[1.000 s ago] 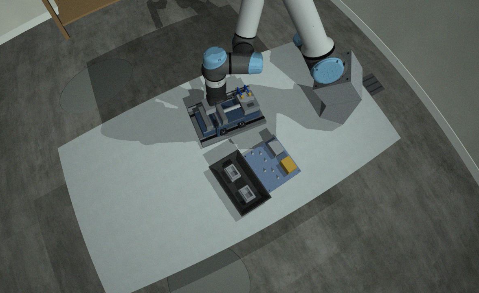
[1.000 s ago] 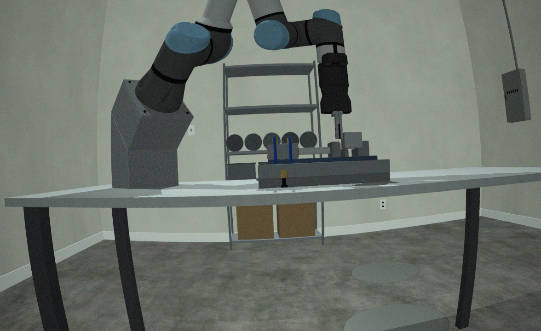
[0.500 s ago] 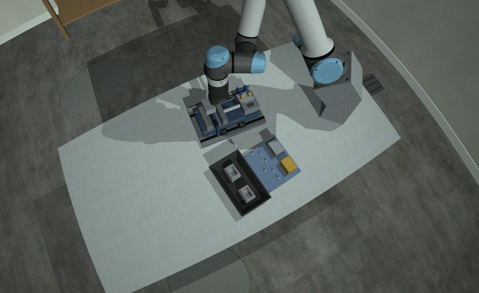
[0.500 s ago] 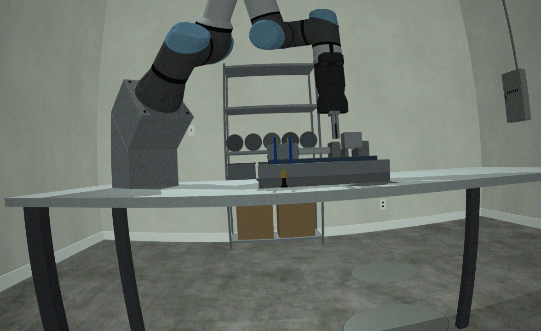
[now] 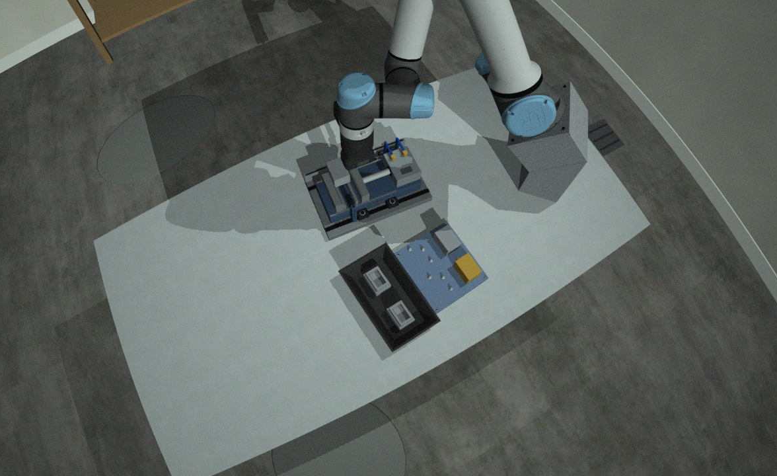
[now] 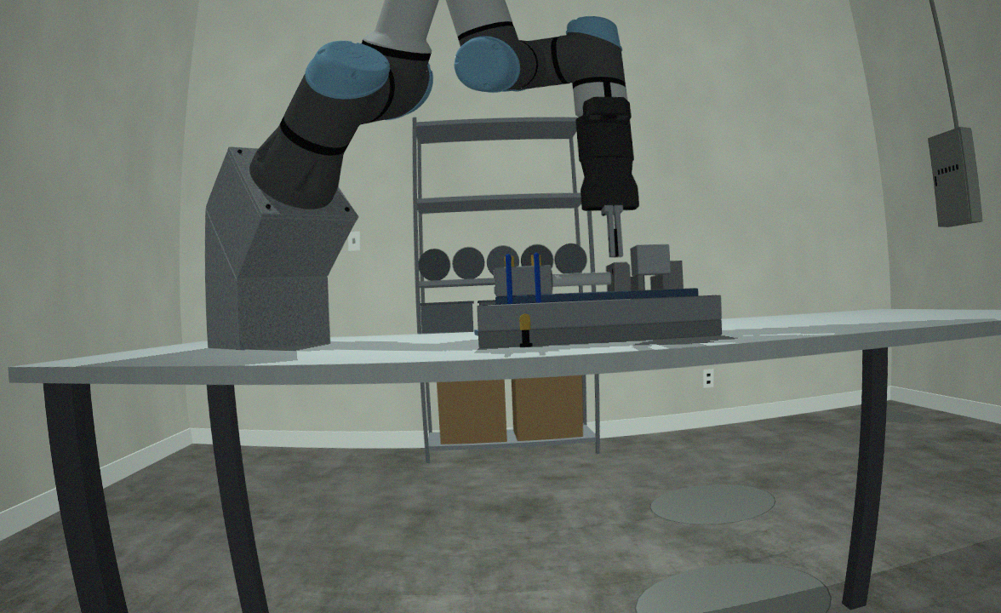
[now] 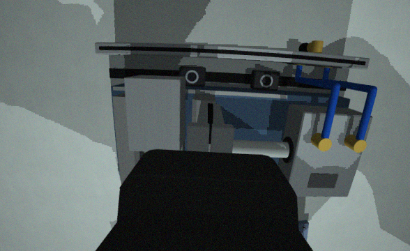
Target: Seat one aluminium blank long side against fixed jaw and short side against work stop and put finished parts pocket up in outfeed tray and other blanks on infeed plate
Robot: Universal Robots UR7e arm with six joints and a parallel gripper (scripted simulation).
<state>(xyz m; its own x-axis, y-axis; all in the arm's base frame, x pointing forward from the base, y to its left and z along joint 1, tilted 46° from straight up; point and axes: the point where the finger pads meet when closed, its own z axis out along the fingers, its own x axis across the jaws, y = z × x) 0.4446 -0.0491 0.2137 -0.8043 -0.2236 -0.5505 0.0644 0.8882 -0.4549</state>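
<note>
My hand is 4 cm to the right of the piston rod, 4 cm past it and 4 cm above it. The rest, counted from my hand: fixed jaw (8 cm ahead, 4 cm below, 3 cm to the left); vise (8 cm below, 4 cm to the left, 2 cm behind); hose block (12 cm behind, 5 cm to the left, 4 cm below).
</note>
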